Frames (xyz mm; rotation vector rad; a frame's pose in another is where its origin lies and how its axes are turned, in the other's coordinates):
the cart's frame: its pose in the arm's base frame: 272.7 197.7 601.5 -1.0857 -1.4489 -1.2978
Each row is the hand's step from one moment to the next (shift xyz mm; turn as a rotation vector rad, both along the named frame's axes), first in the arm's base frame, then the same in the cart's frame.
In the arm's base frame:
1: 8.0 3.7 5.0 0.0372 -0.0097 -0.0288
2: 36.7 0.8 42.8 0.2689 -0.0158 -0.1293
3: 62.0 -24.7 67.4 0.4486 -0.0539 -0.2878
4: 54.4 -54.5 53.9 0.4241 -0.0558 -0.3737
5: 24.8 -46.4 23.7 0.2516 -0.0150 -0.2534
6: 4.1 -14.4 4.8 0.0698 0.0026 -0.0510
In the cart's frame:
1: 3.2 9.2 2.9 -0.0370 0.0290 -0.0100
2: 33.3 45.3 -4.1 -0.1878 0.2312 -0.0230
3: 50.2 73.6 -32.5 -0.3848 0.3676 -0.0612
4: 37.3 61.1 -60.9 -0.4628 0.3244 -0.0562
5: 15.1 26.1 -49.2 -0.3045 0.1866 -0.0133
6: 3.0 4.0 -14.9 -0.0654 0.0566 0.0018

